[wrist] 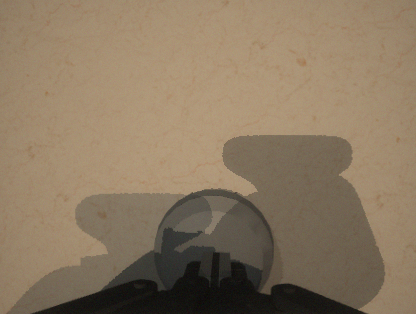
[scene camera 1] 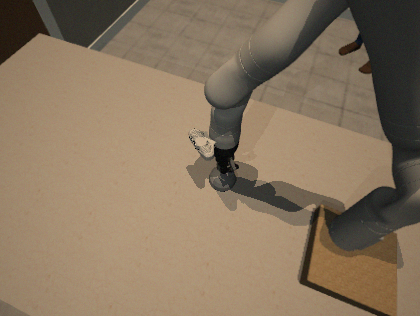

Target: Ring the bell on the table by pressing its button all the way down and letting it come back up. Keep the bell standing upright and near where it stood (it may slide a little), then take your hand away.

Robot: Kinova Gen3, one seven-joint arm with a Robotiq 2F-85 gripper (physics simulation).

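Pixels of known places: gripper, fingertip midpoint: [wrist: 216, 271] [scene camera 1: 220, 168]; arm's base, origin of the base link: [scene camera 1: 345, 233].
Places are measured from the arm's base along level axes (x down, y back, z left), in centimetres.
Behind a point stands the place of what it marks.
Note:
The bell [scene camera 1: 222, 181] @[x 1.1, y -36.3, z -4.3 cm] [wrist: 215, 225] @[x 1.0, y -38.5, z -5.1 cm] is a round grey dome standing upright on the table [scene camera 1: 110, 200] @[x 4.9, y -66.3, z 11.3 cm] [wrist: 150, 90] @[x 4.9, y -40.6, z 4.9 cm]. My gripper [scene camera 1: 226, 171] @[x -2.6, y -37.7, z -6.4 cm] [wrist: 216, 271] @[x -2.6, y -37.7, z -6.4 cm] is shut and empty. Its fingertips are over the middle of the dome, at the place of the button, in both views. The button is hidden behind the fingertips, so I cannot tell how far down it is or whether the tips touch it.
The arm comes in from the upper right of the scene view. A brown square board [scene camera 1: 350, 285] @[x -0.6, y 2.0, z 12.9 cm] lies under the arm's base at the lower right. The table's far edge runs behind the arm, with tiled floor [scene camera 1: 175, 30] beyond. Arm shadows fall around the bell.

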